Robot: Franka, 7 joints.
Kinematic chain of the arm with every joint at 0, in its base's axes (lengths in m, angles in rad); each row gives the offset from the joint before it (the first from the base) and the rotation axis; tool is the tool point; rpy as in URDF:
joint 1: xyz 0 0 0.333 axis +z
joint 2: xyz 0 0 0 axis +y
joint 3: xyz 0 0 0.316 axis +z
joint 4: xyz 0.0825 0 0 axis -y
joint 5: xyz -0.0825 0 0.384 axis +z
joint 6: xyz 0 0 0 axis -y
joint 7: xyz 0.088 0 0 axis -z
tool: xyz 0 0 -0.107 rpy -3.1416 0 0
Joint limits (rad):
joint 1: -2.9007..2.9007
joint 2: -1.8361..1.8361
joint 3: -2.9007..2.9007
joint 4: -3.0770..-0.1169
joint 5: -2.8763..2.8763
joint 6: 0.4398..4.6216
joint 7: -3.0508..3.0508
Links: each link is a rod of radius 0.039 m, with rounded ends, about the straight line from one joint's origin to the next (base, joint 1, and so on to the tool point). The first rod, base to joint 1, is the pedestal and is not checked.
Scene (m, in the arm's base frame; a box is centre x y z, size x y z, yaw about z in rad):
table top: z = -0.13
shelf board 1: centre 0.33 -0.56 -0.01 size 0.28 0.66 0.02 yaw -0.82
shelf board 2: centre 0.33 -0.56 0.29 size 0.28 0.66 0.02 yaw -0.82
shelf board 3: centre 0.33 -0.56 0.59 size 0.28 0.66 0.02 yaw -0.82
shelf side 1: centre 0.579 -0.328 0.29 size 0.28 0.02 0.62 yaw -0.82
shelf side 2: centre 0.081 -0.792 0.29 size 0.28 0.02 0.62 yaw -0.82
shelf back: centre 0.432 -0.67 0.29 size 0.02 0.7 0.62 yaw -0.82
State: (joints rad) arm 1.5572 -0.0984 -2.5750 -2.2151 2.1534 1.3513 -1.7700
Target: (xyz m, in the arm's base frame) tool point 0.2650 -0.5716 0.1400
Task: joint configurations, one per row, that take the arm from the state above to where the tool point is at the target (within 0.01 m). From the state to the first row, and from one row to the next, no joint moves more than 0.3 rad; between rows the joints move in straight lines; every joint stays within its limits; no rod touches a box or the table.
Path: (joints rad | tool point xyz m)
1: 1.5536 0.1916 -2.7002 -2.4980 2.0405 1.1435 -1.7700 | 0.2938 -0.3409 0.4654
2: 1.5499 0.4816 -2.8253 -2.7810 1.9277 0.9356 -1.7700 | 0.2245 -0.2598 0.4618
3: 1.4826 0.2460 -2.8442 -2.7466 1.9775 1.0696 -1.7700 | 0.1989 -0.3251 0.3998
4: 1.4153 0.0105 -2.8630 -2.7121 2.0274 1.2036 -1.7700 | 0.1648 -0.3710 0.3222
5: 1.3480 -0.2251 -2.8819 -2.6777 2.0772 1.3376 -1.7700 | 0.1268 -0.3921 0.2334
6: 1.2807 -0.4607 -2.9007 -2.6433 2.1271 1.4716 -1.7700 | 0.0909 -0.3850 0.1400
7: 1.3793 -0.5903 -2.8721 -2.3977 2.1788 1.5103 -1.7700 | 0.1383 -0.4597 0.1359
8: 1.4779 -0.7198 -2.8435 -2.1521 2.2305 1.5490 -1.7700 | 0.1982 -0.5225 0.1362
9: 1.5765 -0.8494 -2.8149 -1.9064 2.2822 1.5878 -1.7700 | 0.2650 -0.5716 0.1400

